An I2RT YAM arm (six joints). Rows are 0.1 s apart.
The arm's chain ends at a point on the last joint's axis. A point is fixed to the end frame.
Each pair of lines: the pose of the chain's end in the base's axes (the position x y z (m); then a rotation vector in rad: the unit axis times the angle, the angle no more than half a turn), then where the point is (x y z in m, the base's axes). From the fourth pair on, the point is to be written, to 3 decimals.
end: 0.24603 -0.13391 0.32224 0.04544 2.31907 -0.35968
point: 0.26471 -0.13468 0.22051
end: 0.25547 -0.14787 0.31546 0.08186 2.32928 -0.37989
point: 0.27317 -0.14946 0.21357
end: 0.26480 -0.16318 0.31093 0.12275 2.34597 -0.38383
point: 0.28110 -0.16412 0.20880
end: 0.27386 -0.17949 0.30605 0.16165 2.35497 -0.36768
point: 0.290 -0.178 0.204
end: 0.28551 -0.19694 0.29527 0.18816 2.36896 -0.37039
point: 0.300 -0.195 0.193
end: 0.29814 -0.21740 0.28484 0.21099 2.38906 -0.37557
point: 0.311 -0.215 0.182
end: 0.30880 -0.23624 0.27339 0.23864 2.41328 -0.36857
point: 0.319 -0.233 0.171
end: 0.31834 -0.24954 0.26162 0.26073 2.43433 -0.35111
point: 0.327 -0.244 0.159
